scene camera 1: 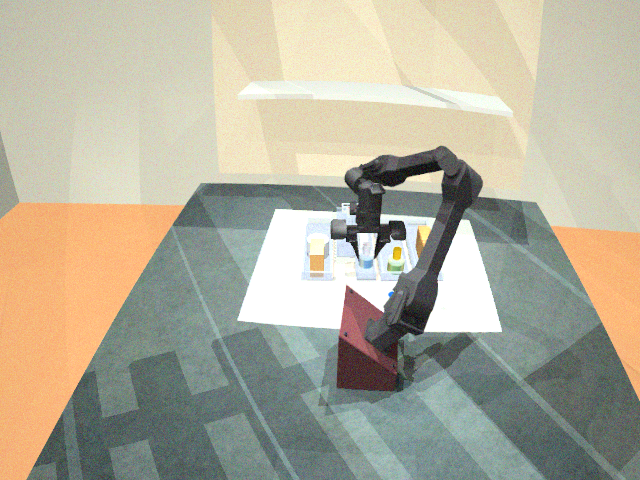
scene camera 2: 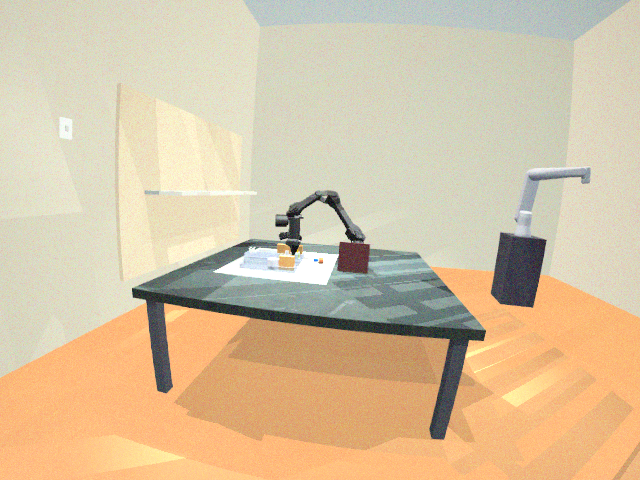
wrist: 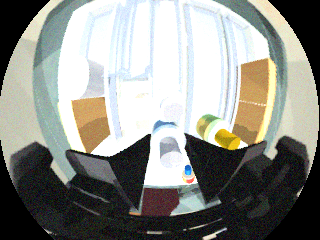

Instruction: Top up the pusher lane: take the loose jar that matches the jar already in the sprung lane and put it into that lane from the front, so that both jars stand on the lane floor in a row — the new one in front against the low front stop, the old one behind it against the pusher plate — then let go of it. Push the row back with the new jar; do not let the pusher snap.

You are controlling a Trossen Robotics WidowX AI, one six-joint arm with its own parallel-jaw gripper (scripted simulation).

In view: my gripper (scene camera 1: 366,258), a pale jar (wrist: 168,141), an orange box (wrist: 251,123), an orange box (wrist: 258,78) and a pale jar (wrist: 167,105).
My gripper also shows in the wrist view (wrist: 167,136).
